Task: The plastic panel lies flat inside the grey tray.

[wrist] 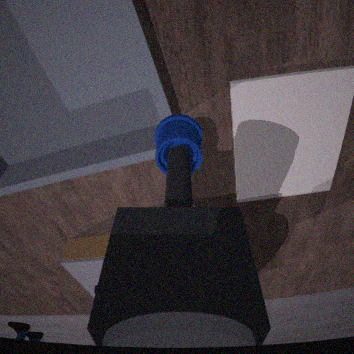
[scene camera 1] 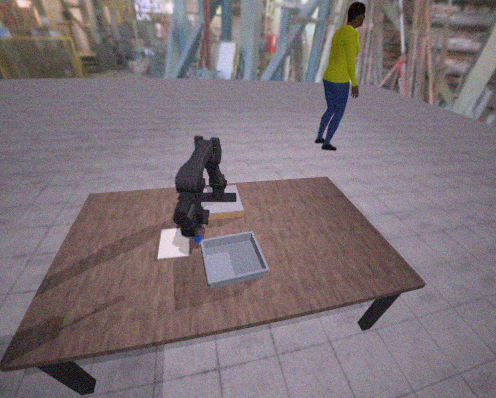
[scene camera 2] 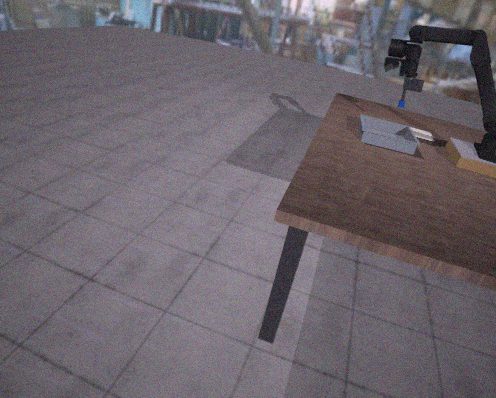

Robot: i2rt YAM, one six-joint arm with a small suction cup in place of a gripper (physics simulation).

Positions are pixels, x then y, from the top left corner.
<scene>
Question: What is the suction cup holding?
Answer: Nothing.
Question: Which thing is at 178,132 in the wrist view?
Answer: The suction cup.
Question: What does the grey tray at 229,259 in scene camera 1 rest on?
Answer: The table.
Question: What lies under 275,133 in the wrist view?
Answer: A white plastic panel.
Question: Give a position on a grey tray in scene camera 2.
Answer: At 398,137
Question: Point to a white plastic panel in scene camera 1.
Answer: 172,244
</scene>
